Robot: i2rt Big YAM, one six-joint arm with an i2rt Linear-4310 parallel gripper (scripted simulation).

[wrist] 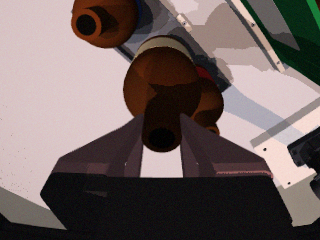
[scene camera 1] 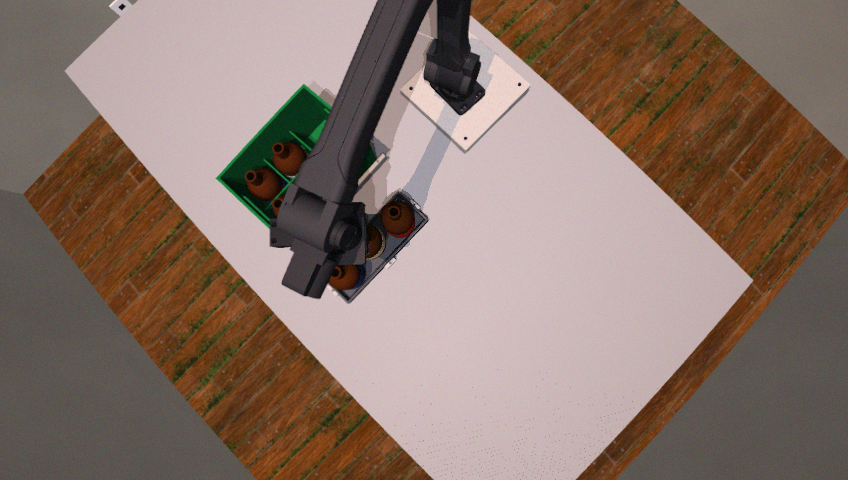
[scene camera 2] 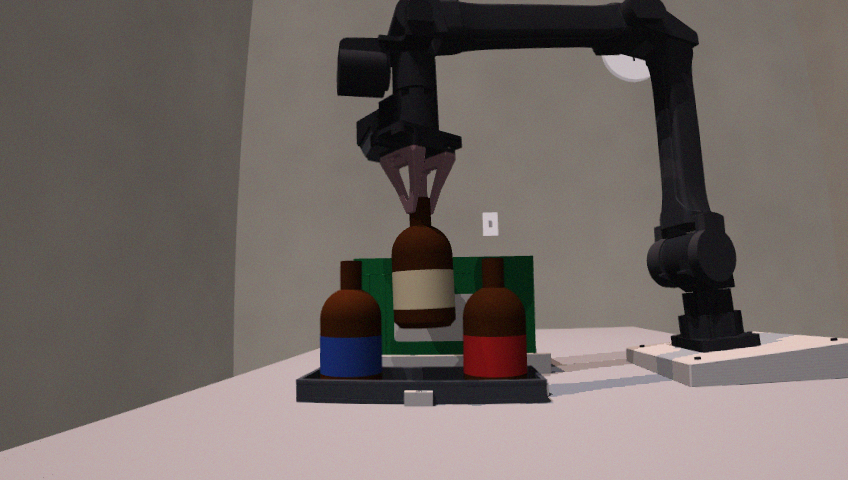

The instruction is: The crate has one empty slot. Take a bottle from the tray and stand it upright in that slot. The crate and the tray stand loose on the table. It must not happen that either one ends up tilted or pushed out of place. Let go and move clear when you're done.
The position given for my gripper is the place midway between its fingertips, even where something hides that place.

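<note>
Dark tray (scene camera 2: 448,385), (scene camera 1: 372,267). My gripper (scene camera 2: 419,214), (wrist: 161,120).
</note>
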